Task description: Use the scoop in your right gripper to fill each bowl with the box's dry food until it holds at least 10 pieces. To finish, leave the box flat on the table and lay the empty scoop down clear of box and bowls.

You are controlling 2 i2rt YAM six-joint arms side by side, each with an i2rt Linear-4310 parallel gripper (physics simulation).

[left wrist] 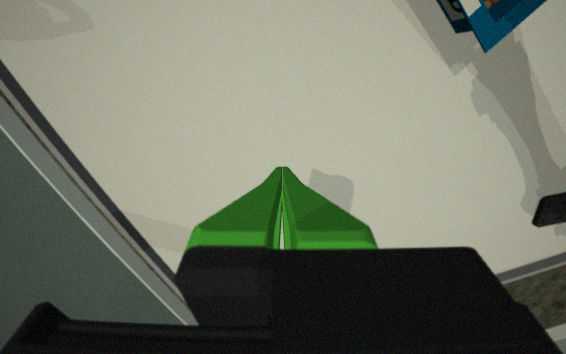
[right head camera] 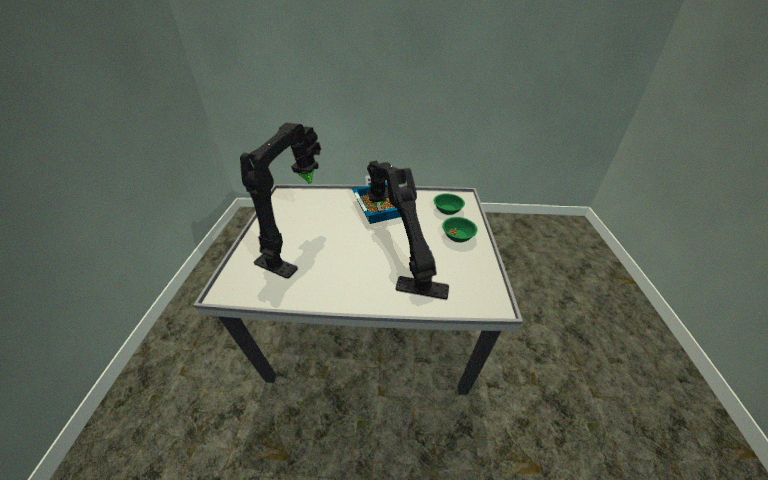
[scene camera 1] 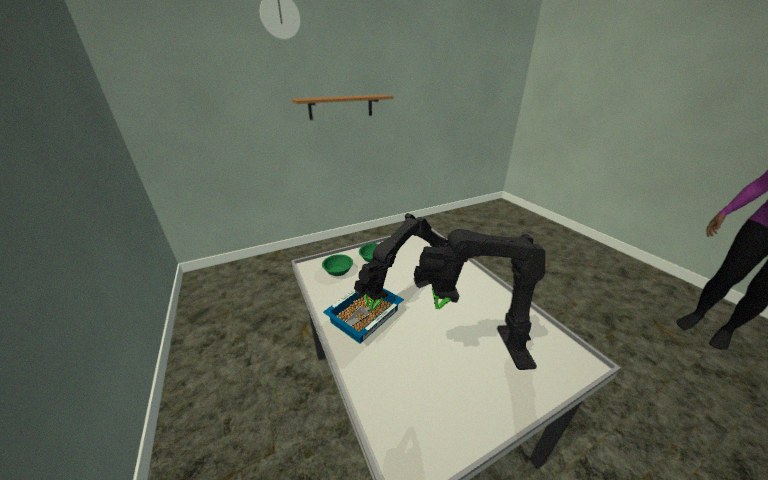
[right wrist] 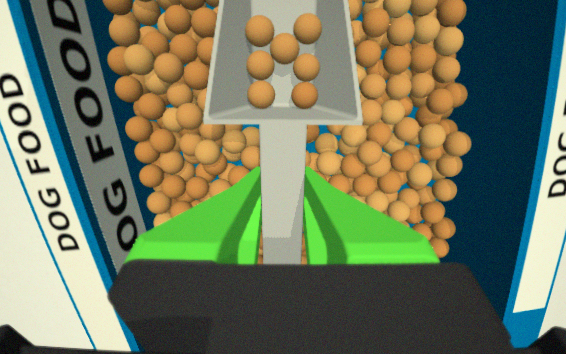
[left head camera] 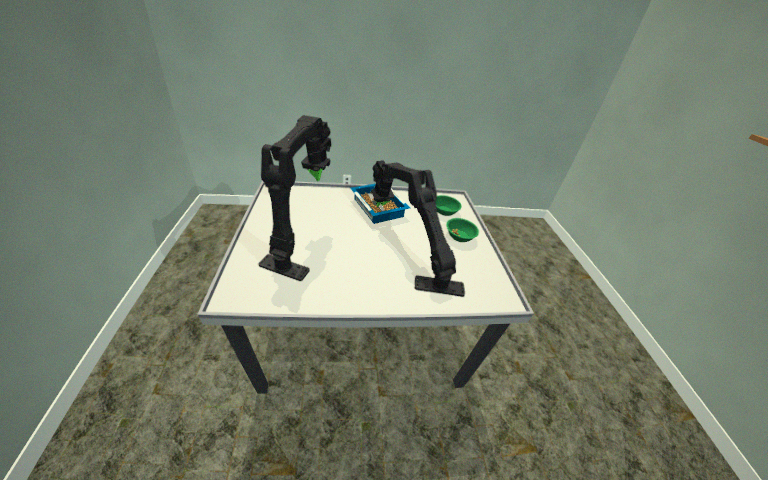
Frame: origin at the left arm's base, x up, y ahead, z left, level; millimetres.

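Seen in the pictures: left gripper, between the fingertips: (left wrist: 282, 176) (right head camera: 310, 183) (scene camera 1: 437, 308) (left head camera: 318, 180); right gripper, between the fingertips: (right head camera: 378, 205) (scene camera 1: 370, 309) (right wrist: 282, 177) (left head camera: 379, 205); left arm's base, origin of its link: (right head camera: 275, 266) (scene camera 1: 515, 346) (left head camera: 283, 268); right arm's base, origin of its link: (right head camera: 422, 288) (left head camera: 439, 286).
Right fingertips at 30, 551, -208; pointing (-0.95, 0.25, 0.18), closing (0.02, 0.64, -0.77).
Pixels of each thing's top centre, then the offset from my right fingertips to it, as dx, dy, dz. Level surfaces: height alone.
- blue box, centre of its top: (right wrist: 308, 138) (scene camera 1: 364, 305) (left head camera: 379, 197) (right head camera: 378, 197) +34, +24, +10
- front green bowl, centre of its top: (right head camera: 459, 227) (left head camera: 462, 227) (scene camera 1: 373, 250) +23, -25, -433
- back green bowl, centre of its top: (right head camera: 449, 201) (scene camera 1: 337, 262) (left head camera: 447, 203) +23, +164, -328
- white table, height of its surface: dx -30
My right gripper (left head camera: 383, 202) (right head camera: 378, 202) (scene camera 1: 372, 304) (right wrist: 282, 177) points down over the box and is shut on the handle of the grey scoop (scene camera 1: 357, 315) (right wrist: 282, 140). Several food pieces (right wrist: 284, 48) lie in the scoop's pan. The blue box (left head camera: 387, 216) (right head camera: 382, 216) (scene camera 1: 345, 329) stands flat at the back of the table, with many pieces inside. The front green bowl (left head camera: 462, 230) (right head camera: 459, 230) holds a small cluster of pieces. The back green bowl (left head camera: 447, 204) (right head camera: 449, 203) (scene camera 1: 337, 266) looks empty. My left gripper (left head camera: 317, 178) (right head camera: 308, 181) (scene camera 1: 439, 306) (left wrist: 282, 176) is shut and empty, high above the table.
The white table (left head camera: 351, 283) (right head camera: 339, 283) has a raised grey rim. The bowls stand right of the box in the head views. My right arm (left head camera: 433, 226) reaches over the table between its base and the box. A person (scene camera 1: 736, 249) stands beyond the table at the right of the scene view.
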